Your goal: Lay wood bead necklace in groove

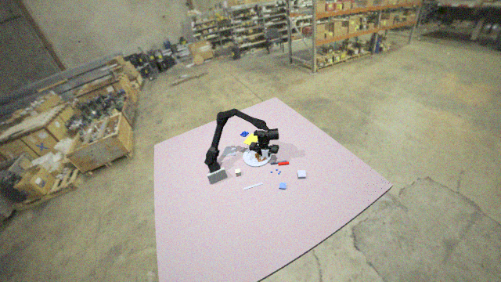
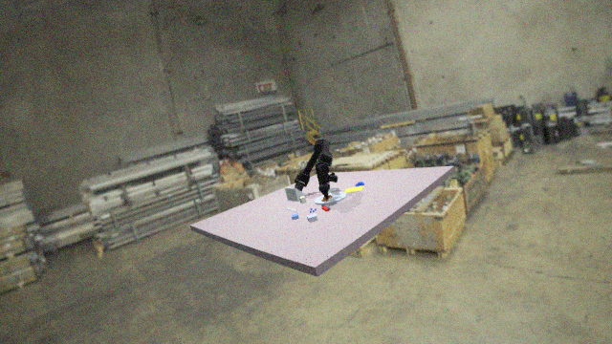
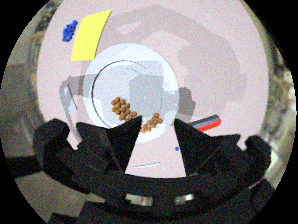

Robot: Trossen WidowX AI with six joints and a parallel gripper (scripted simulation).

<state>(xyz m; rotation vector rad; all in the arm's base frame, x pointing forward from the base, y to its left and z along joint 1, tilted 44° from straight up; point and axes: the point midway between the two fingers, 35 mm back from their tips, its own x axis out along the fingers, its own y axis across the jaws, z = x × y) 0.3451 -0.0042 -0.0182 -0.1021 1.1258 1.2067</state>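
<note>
Right now the red-handled tool is 80 mm to the right of my gripper tip, 70 mm ahead of it and 20 mm below it. From my gripper tip the other things lie so: white stick 170 mm to the right, 150 mm behind, 30 mm below; then cream cube 210 mm behind, 40 mm to the right, 10 mm below; then yellow sheet 240 mm to the left, 30 mm below, 20 mm behind.
</note>
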